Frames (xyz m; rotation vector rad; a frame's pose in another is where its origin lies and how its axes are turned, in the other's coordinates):
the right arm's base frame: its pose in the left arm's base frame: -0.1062 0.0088 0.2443 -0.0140 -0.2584 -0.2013
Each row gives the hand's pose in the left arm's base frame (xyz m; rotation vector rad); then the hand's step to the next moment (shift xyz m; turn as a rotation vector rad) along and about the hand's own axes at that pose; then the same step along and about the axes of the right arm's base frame.
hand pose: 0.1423 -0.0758 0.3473 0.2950 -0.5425 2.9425
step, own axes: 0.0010 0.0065 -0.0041 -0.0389 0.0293 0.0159
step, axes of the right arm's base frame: -0.0032 -0.0050 -0.0050 0.0399 -0.0289 -0.0140
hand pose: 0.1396 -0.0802 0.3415 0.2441 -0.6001 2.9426
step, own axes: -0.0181 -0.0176 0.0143 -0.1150 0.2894 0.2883
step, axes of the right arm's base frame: 0.0236 0.0132 0.0105 0.2094 -0.3591 0.0853
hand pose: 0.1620 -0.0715 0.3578 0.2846 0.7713 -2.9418
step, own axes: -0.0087 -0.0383 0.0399 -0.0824 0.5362 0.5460
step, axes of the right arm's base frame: 0.0085 0.0137 0.0536 0.2631 -0.7019 0.1748
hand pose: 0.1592 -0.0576 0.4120 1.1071 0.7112 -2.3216
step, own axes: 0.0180 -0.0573 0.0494 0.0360 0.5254 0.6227
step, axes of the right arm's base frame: -0.0637 -0.0054 0.0443 0.1520 -0.7866 0.1524
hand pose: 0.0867 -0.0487 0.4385 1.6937 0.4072 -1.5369
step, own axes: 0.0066 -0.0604 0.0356 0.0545 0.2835 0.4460
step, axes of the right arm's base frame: -0.0700 -0.0030 -0.0070 0.0284 -0.5259 0.0696
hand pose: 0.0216 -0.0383 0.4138 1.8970 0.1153 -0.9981
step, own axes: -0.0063 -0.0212 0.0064 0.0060 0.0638 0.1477
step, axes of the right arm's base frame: -0.0215 0.0046 -0.0067 -0.0186 -0.1590 0.0168
